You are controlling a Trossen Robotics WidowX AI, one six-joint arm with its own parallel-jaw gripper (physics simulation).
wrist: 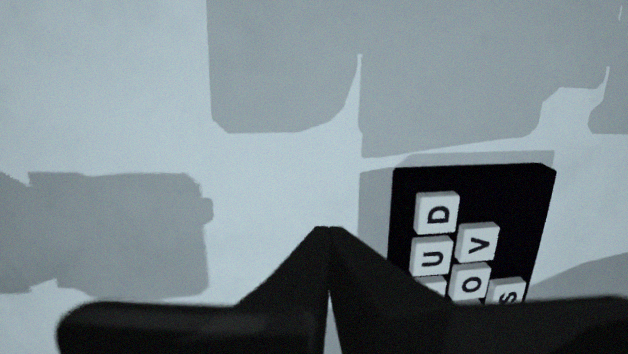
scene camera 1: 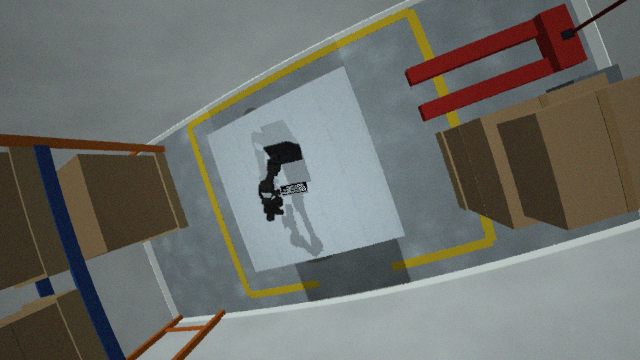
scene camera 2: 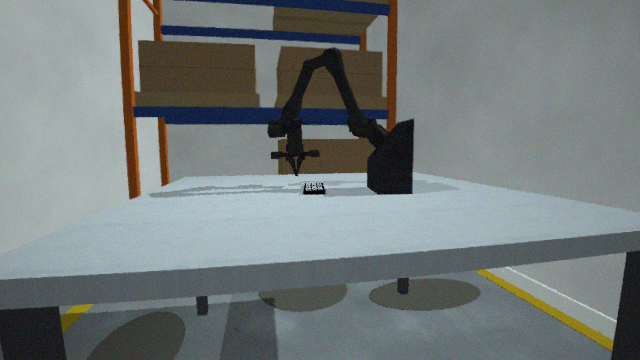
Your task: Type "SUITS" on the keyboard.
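Pixels of known places: gripper, between the fingertips: (wrist: 327, 239) (scene camera 1: 282, 199) (scene camera 2: 296, 176); arm's base, origin of its link: (scene camera 1: 275, 155) (scene camera 2: 384, 141).
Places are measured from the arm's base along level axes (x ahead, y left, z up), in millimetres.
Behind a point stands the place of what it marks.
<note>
The keyboard (scene camera 1: 294, 188) @[z -160, x 261, y -19 mm] (scene camera 2: 314, 188) @[z -157, x 276, y 60 mm] (wrist: 515, 200) @[z -163, x 227, y -118 mm] is a small black slab with white letter keys, lying on the table. In the wrist view its D key (wrist: 437, 213) @[z -157, x 265, y -124 mm], U key (wrist: 431, 256) @[z -157, x 268, y -105 mm], V key (wrist: 478, 243) @[z -157, x 247, y -105 mm], O key (wrist: 470, 282) @[z -157, x 251, y -86 mm] and S key (wrist: 506, 292) @[z -157, x 233, y -74 mm] show; the fingers hide the rest, and the I and T keys do not show. My gripper (scene camera 2: 297, 174) @[z -135, x 309, y -137 mm] (wrist: 327, 239) @[z -135, x 309, y -137 mm] is shut and empty. Its tips are above the table, left of the keyboard in the wrist view, level with the U and V keys. They are not touching any key.
The arm's black base (scene camera 1: 285, 151) @[z 9, x 6, y 83 mm] (scene camera 2: 392, 162) @[z -70, x 30, y 131 mm] stands on the white table (scene camera 1: 350, 150) @[z -175, x 149, y 482 mm] (scene camera 2: 320, 225) @[z -175, x 342, y 461 mm], right of the keyboard in scene camera 2. A shelf rack (scene camera 2: 128, 125) with cardboard boxes stands behind. A red pallet-jack shape (scene camera 1: 485, 47) and more boxes (scene camera 1: 575, 165) are beyond the table.
</note>
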